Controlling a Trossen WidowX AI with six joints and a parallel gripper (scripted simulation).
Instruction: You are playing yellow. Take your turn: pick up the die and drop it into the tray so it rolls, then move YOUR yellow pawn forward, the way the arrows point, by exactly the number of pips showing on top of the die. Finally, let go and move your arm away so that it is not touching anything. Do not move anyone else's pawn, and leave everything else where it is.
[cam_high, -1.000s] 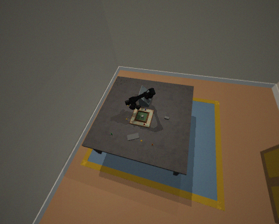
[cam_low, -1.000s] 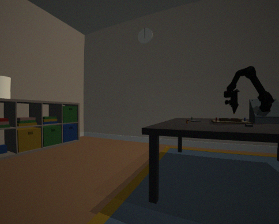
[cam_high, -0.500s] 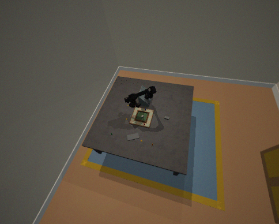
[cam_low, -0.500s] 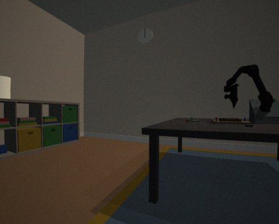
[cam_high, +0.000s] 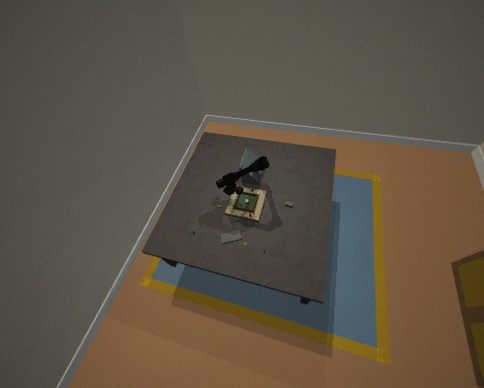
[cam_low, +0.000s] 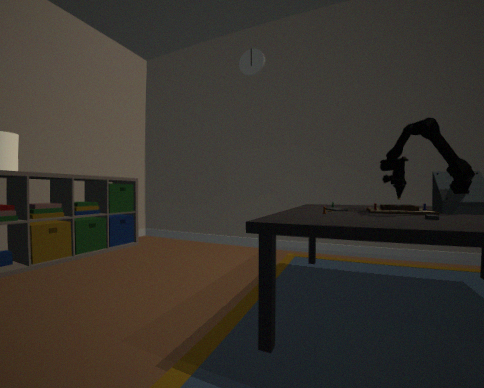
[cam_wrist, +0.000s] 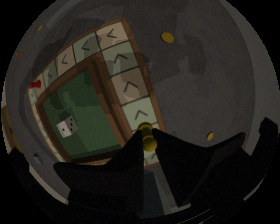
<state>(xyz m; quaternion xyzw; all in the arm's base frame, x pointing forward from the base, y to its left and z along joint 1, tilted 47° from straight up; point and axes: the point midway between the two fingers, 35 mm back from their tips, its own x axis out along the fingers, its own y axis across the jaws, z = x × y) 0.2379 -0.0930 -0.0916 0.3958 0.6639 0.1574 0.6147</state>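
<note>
Right now the white die is 4 cm ahead of my gripper tip, 12 cm to the left of it and 5 cm below it. Also, from my gripper tip: grey flat card 34 cm ahead, 5 cm to the left, 7 cm below; yellow pawn 1 cm above; red pawn 15 cm ahead, 17 cm to the left, 4 cm below.
</note>
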